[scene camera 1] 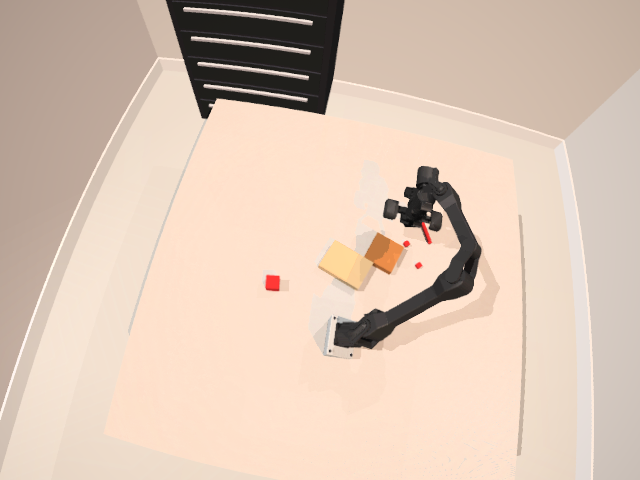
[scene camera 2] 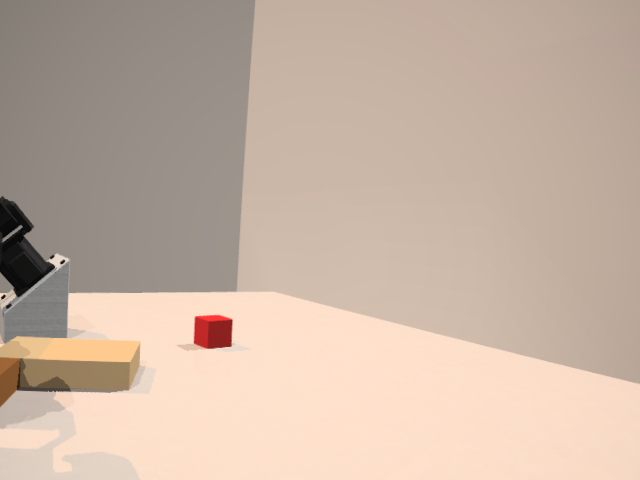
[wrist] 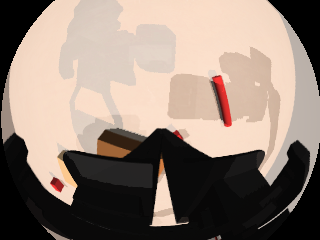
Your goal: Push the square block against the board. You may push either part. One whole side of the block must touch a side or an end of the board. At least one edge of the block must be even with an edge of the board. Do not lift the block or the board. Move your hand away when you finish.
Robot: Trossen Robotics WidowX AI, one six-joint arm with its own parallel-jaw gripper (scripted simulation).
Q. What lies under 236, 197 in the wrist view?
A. My gripper.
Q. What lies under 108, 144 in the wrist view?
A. A square block.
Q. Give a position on a board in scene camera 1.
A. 349, 267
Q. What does my gripper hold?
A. Nothing.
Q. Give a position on a square block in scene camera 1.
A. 384, 253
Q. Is my gripper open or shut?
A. Shut.
